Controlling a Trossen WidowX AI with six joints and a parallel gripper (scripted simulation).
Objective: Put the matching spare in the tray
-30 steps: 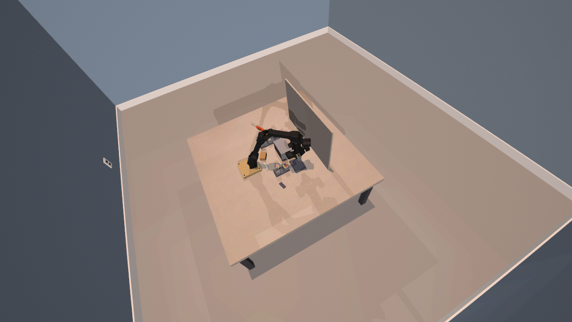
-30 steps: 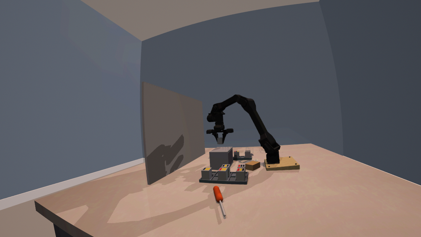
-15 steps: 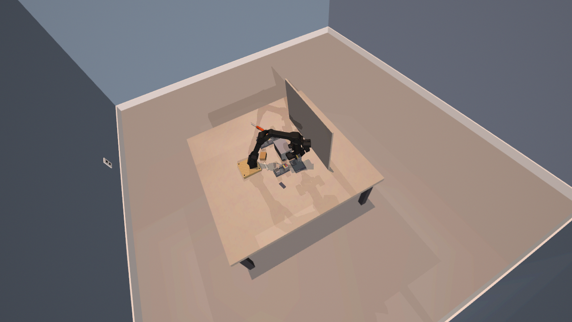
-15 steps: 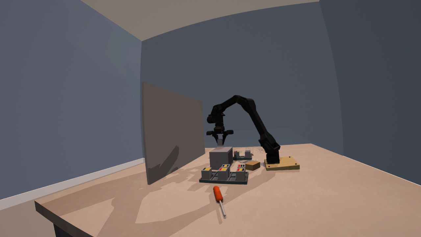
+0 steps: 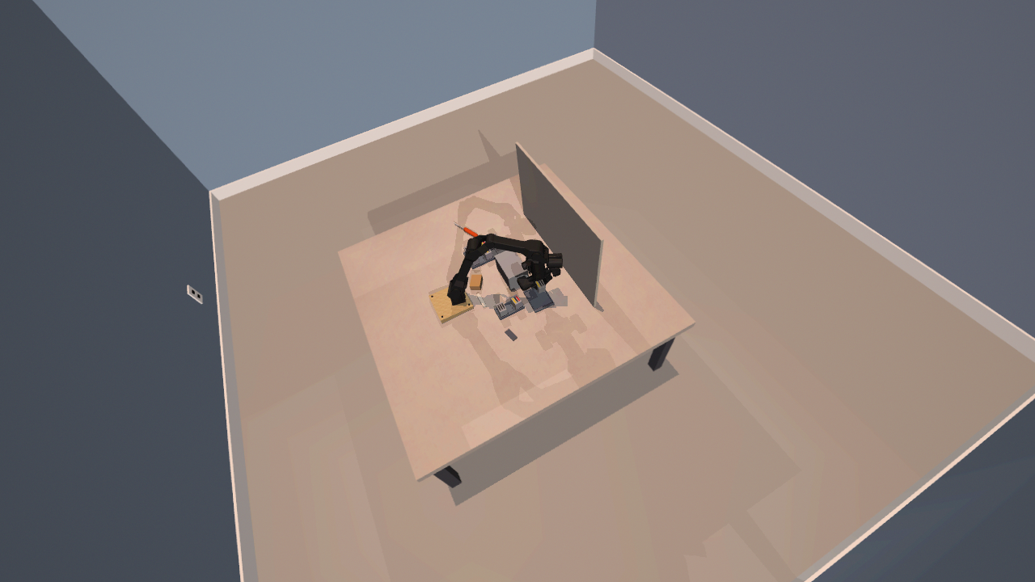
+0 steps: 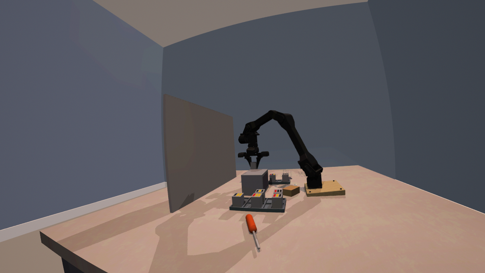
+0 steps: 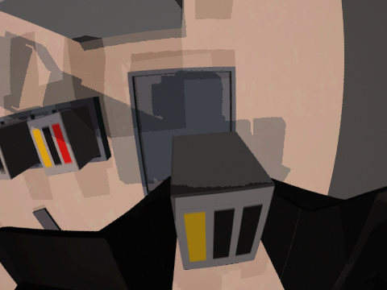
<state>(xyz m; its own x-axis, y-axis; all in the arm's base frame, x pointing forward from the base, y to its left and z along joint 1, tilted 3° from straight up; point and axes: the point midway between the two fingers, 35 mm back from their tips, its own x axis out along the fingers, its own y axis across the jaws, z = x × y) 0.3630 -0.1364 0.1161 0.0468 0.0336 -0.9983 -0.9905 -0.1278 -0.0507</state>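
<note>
Right now my gripper tip is 80 mm above the dark tray and 10 mm past it. From my gripper tip the other things lie so: grey mounted unit 190 mm to the left, 80 mm behind, 40 mm below; then small dark piece 190 mm behind, 130 mm to the right, 90 mm below; then tall upright panel 210 mm to the left, 160 mm ahead, 140 mm above.
</note>
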